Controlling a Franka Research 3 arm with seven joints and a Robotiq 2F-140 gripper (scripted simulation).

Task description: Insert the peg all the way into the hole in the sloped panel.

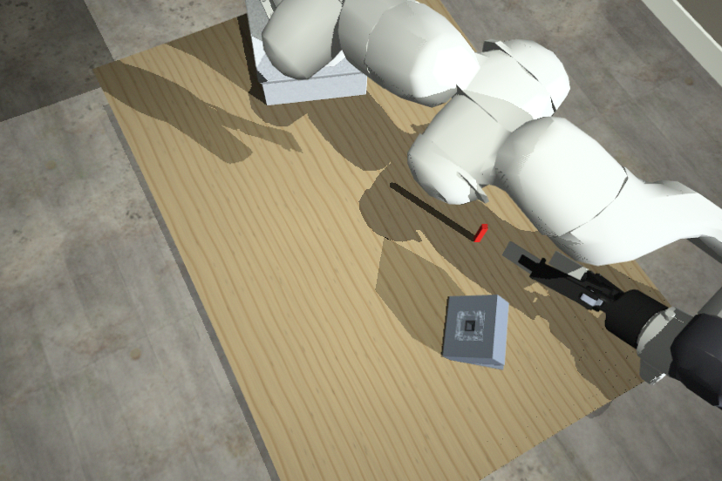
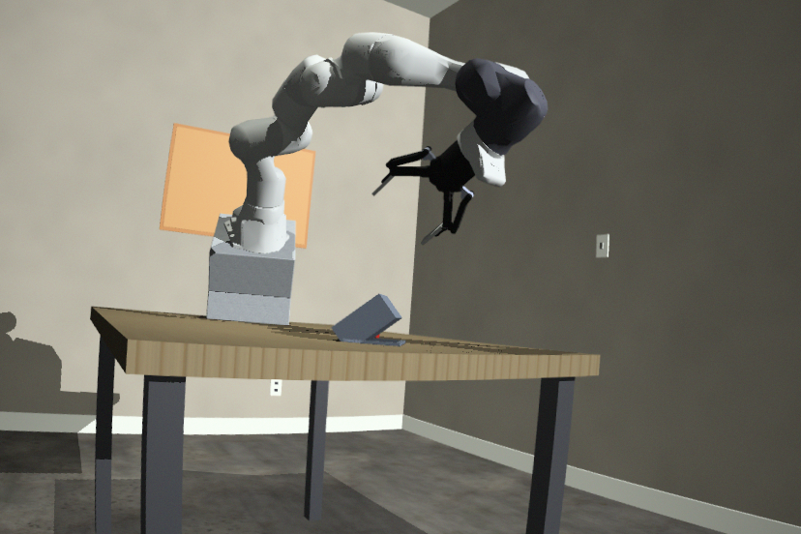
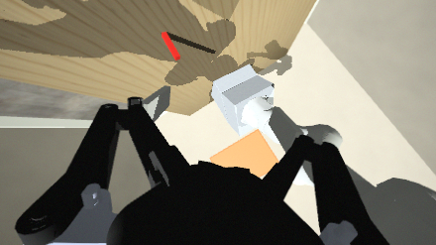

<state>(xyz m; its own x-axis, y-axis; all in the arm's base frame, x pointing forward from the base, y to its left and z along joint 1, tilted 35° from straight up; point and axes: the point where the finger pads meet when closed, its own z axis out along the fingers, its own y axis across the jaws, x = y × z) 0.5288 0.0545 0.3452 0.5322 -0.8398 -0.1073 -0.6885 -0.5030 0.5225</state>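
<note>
Right now my hand is 12 cm past the red peg, 7 cm to the right of it and 23 cm above it.
</note>
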